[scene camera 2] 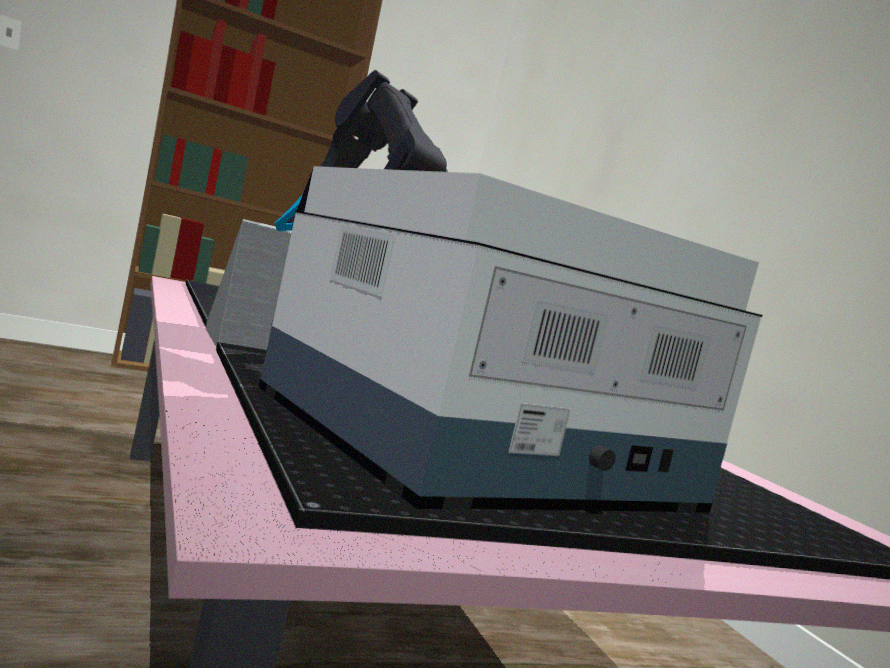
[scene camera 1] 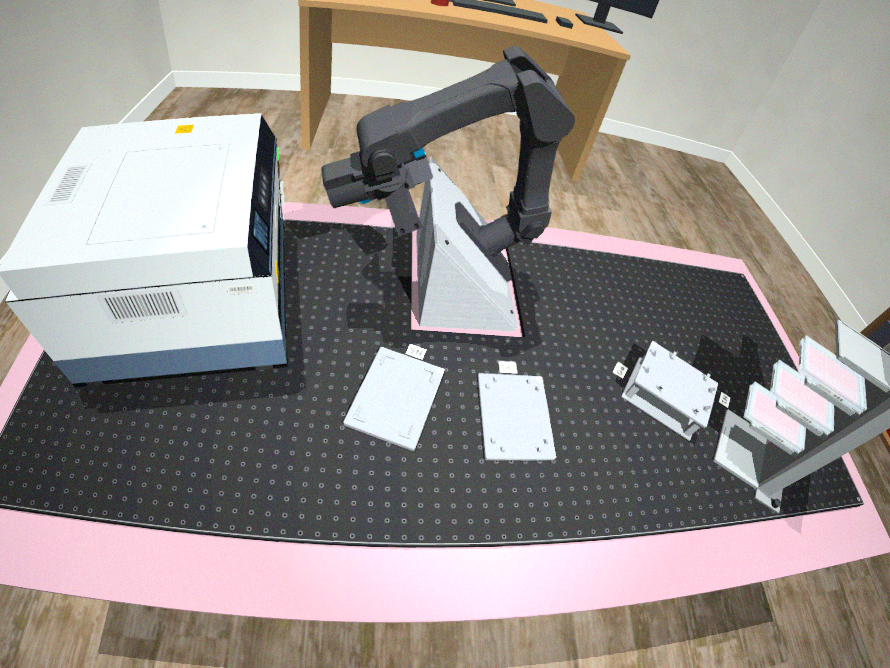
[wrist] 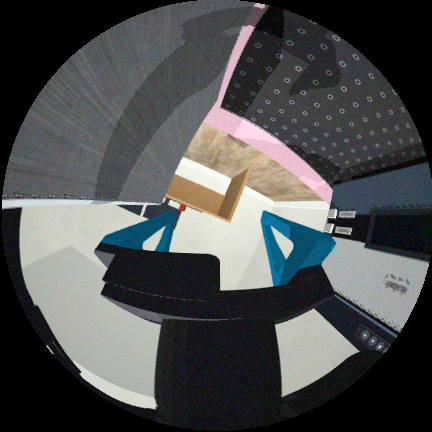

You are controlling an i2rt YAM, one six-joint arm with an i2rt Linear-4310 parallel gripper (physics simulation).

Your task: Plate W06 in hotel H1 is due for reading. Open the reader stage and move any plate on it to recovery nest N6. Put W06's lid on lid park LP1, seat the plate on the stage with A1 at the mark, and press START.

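Pixels of known places: gripper, fingertip midpoint: [scene camera 2: 284, 241] [wrist: 217, 214]; arm's base, link origin: [scene camera 1: 482, 244].
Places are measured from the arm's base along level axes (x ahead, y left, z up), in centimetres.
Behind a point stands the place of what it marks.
The white and blue reader [scene camera 1: 165, 208] {x 22.0, y -52.0, z 20.2 cm} [scene camera 2: 373, 309] {x -4.1, y -67.1, z 6.7 cm} [wrist: 400, 260] stands at the left in the first scene view. Its dark front opening [wrist: 400, 232] shows in the wrist view; no stage shows outside it. Front buttons [wrist: 372, 340] are at lower right there. My gripper [wrist: 217, 214] {x -6.1, y -19.8, z 10.4 cm} is open and empty, raised between the reader and the arm's base. The hotel [scene camera 1: 826, 440] {x 49.6, y 54.2, z 10.6 cm} at far right holds several pink-welled plates [scene camera 1: 774, 417] {x 42.1, y 50.5, z 5.3 cm} [scene camera 1: 803, 396] {x 42.0, y 51.1, z 12.4 cm} [scene camera 1: 832, 373] {x 42.0, y 50.8, z 19.5 cm}; I cannot tell which is W06. A white corner-bracketed nest [scene camera 1: 395, 399] {x 34.0, y -16.1, z -6.4 cm} and a pegged white plate [scene camera 1: 516, 417] {x 36.2, y 4.5, z -6.6 cm} lie at centre, their labels unreadable.
A raised pegged stand [scene camera 1: 675, 381] {x 30.4, y 36.3, z -1.6 cm} is left of the hotel. The grey wedge base [scene camera 1: 460, 287] {x 15.8, y -6.0, z 2.6 cm} [scene camera 2: 251, 287] {x -8.5, y -12.7, z 1.9 cm} [wrist: 90, 100] is close beside the gripper. The black perforated board [scene camera 1: 287, 467] {x 46.9, y -32.4, z -7.6 cm} lies on the pink table [scene camera 1: 431, 575] {x 62.0, y -10.2, z -8.9 cm}. A wooden desk [scene camera 1: 460, 32] stands behind.
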